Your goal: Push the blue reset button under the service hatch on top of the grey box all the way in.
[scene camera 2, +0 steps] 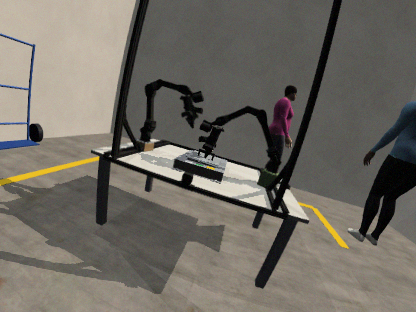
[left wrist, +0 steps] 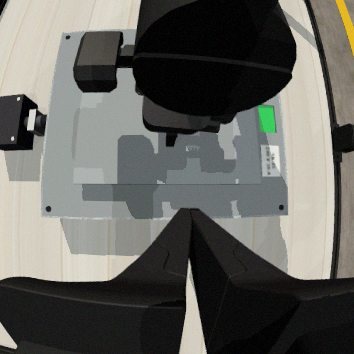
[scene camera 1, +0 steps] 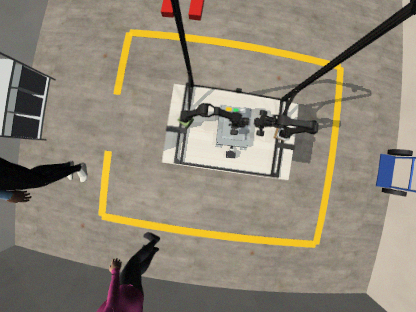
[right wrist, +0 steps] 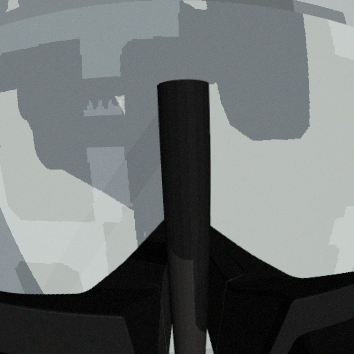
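The grey box stands on the table. Its hatch lid lies down flat, as the left wrist view shows. The blue reset button does not show; the lid covers that area. My right gripper is shut on a black rod, which points down over the lid; whether its tip touches the lid cannot be told. My left gripper is shut and empty, above and beside the box.
A green patch and a white label lie along one edge of the box. A black device stands beside the opposite edge. A green bin and a tan block sit near the arm bases.
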